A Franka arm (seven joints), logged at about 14 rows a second.
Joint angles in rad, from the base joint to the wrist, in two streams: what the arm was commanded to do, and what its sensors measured. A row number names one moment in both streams.
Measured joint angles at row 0: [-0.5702, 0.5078, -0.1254, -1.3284, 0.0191, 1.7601, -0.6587]
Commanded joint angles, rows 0 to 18: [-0.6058, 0.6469, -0.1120, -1.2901, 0.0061, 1.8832, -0.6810]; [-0.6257, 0.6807, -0.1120, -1.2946, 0.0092, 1.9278, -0.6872]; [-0.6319, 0.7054, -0.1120, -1.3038, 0.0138, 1.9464, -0.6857]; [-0.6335, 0.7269, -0.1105, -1.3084, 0.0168, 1.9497, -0.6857]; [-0.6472, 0.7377, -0.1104, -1.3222, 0.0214, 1.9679, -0.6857]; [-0.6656, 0.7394, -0.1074, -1.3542, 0.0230, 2.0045, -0.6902]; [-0.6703, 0.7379, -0.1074, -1.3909, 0.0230, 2.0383, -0.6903]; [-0.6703, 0.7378, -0.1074, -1.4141, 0.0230, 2.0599, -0.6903]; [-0.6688, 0.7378, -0.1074, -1.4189, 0.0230, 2.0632, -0.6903]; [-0.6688, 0.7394, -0.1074, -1.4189, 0.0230, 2.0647, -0.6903]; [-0.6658, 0.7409, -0.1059, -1.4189, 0.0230, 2.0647, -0.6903]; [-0.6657, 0.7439, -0.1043, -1.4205, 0.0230, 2.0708, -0.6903]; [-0.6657, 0.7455, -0.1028, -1.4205, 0.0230, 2.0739, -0.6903]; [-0.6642, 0.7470, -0.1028, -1.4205, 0.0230, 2.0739, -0.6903]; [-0.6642, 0.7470, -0.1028, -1.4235, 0.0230, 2.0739, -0.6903]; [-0.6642, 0.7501, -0.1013, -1.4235, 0.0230, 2.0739, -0.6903]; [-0.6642, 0.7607, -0.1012, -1.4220, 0.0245, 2.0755, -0.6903]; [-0.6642, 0.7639, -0.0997, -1.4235, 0.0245, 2.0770, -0.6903]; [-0.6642, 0.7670, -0.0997, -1.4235, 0.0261, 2.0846, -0.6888]
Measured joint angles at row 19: [-0.6586, 0.7655, -0.1064, -1.4127, 0.0186, 2.0597, -0.6794]
